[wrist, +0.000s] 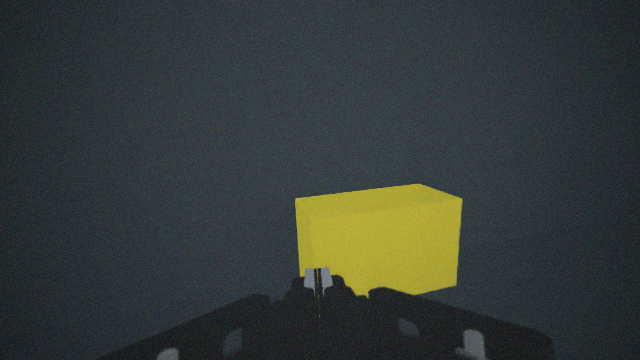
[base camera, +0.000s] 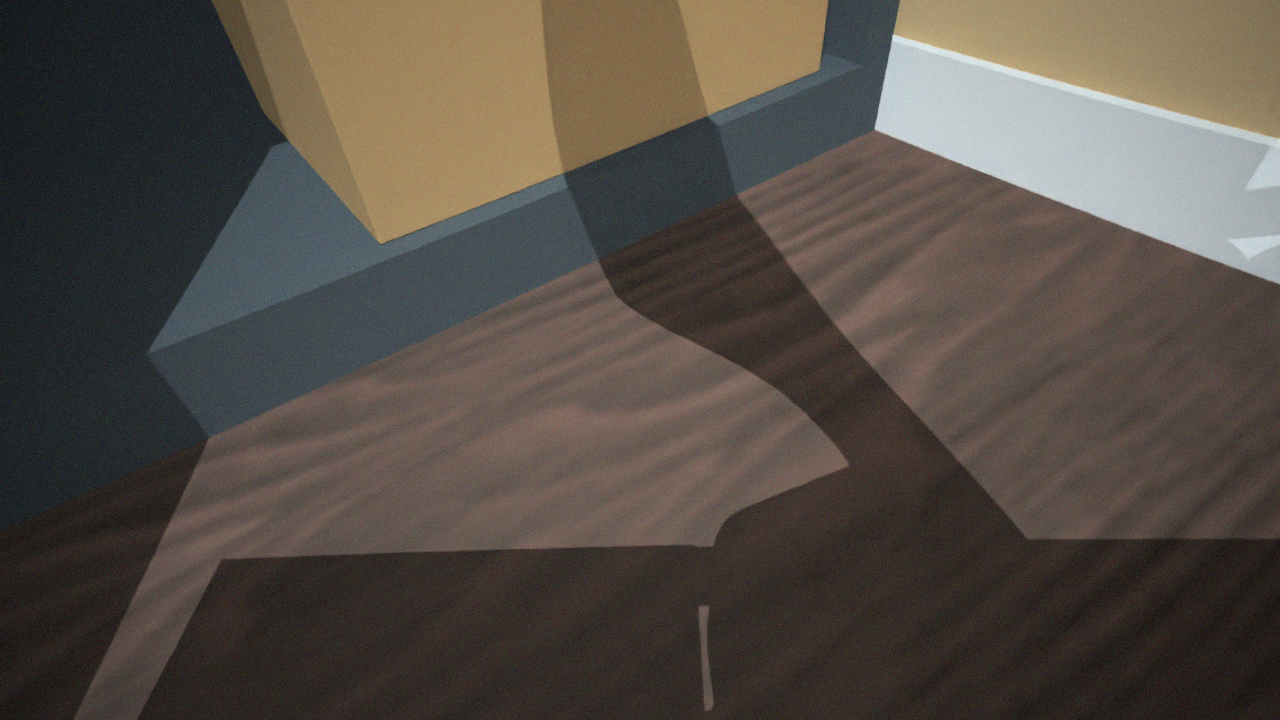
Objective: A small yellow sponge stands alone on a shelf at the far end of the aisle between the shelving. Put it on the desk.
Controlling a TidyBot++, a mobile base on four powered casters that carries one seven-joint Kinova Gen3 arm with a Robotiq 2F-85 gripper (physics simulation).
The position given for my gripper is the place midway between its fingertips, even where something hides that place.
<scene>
I see my gripper [wrist: 317, 284] and a yellow sponge [wrist: 406, 238].
The base camera view does not show the yellow sponge: it is out of frame.
</scene>
